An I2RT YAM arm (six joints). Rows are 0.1 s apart.
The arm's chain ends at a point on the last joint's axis. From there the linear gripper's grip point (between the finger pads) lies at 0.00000 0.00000 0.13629 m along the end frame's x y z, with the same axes.
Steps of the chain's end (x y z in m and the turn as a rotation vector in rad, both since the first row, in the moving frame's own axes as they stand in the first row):
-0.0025 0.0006 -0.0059 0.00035 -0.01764 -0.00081
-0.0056 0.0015 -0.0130 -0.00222 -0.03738 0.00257
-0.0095 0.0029 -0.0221 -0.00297 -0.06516 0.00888
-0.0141 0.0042 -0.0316 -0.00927 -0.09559 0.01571
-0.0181 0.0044 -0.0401 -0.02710 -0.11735 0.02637
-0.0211 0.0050 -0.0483 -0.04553 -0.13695 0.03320
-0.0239 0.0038 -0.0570 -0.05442 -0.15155 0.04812
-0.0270 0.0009 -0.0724 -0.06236 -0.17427 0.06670
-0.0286 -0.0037 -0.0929 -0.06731 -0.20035 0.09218
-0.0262 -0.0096 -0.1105 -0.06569 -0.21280 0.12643
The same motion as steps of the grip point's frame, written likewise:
-0.0049 0.0006 -0.0059 0.00035 -0.01764 -0.00081
-0.0107 0.0018 -0.0131 -0.00222 -0.03738 0.00257
-0.0184 0.0033 -0.0224 -0.00297 -0.06516 0.00888
-0.0271 0.0054 -0.0322 -0.00927 -0.09559 0.01571
-0.0341 0.0079 -0.0411 -0.02710 -0.11735 0.02637
-0.0398 0.0109 -0.0497 -0.04553 -0.13695 0.03320
-0.0446 0.0107 -0.0588 -0.05442 -0.15155 0.04812
-0.0509 0.0086 -0.0747 -0.06236 -0.17427 0.06670
-0.0561 0.0041 -0.0959 -0.06731 -0.20035 0.09218
-0.0554 -0.0026 -0.1139 -0.06569 -0.21280 0.12643

